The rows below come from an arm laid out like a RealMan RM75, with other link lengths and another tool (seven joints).
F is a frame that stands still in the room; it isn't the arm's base.
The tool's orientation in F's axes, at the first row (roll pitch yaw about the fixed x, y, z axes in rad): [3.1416, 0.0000, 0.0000]
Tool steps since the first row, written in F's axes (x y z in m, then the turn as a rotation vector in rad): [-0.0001, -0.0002, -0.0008, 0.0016, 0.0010, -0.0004]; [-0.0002, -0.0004, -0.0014, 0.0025, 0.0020, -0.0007]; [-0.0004, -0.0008, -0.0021, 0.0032, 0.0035, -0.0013]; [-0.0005, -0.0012, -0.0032, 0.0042, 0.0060, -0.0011]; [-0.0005, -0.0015, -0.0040, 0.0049, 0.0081, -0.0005]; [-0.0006, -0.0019, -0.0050, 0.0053, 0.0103, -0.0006]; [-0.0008, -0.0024, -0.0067, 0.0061, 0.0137, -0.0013]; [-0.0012, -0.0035, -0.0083, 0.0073, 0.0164, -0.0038]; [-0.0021, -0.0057, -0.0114, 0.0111, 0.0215, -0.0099]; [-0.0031, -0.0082, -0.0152, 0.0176, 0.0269, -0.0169]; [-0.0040, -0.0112, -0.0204, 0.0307, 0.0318, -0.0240]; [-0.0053, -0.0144, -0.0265, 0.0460, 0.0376, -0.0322]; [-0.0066, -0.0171, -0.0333, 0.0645, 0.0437, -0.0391]
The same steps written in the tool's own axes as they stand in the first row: [-0.0001, 0.0002, 0.0008, 0.0016, -0.0010, 0.0004]; [-0.0002, 0.0004, 0.0014, 0.0025, -0.0020, 0.0007]; [-0.0004, 0.0008, 0.0021, 0.0032, -0.0035, 0.0013]; [-0.0005, 0.0012, 0.0032, 0.0042, -0.0060, 0.0011]; [-0.0005, 0.0015, 0.0040, 0.0049, -0.0081, 0.0005]; [-0.0006, 0.0019, 0.0050, 0.0053, -0.0103, 0.0006]; [-0.0008, 0.0024, 0.0067, 0.0061, -0.0137, 0.0013]; [-0.0012, 0.0035, 0.0083, 0.0073, -0.0164, 0.0038]; [-0.0021, 0.0057, 0.0114, 0.0111, -0.0215, 0.0099]; [-0.0031, 0.0082, 0.0152, 0.0176, -0.0269, 0.0169]; [-0.0040, 0.0112, 0.0204, 0.0307, -0.0318, 0.0240]; [-0.0053, 0.0144, 0.0265, 0.0460, -0.0376, 0.0322]; [-0.0066, 0.0171, 0.0333, 0.0645, -0.0437, 0.0391]
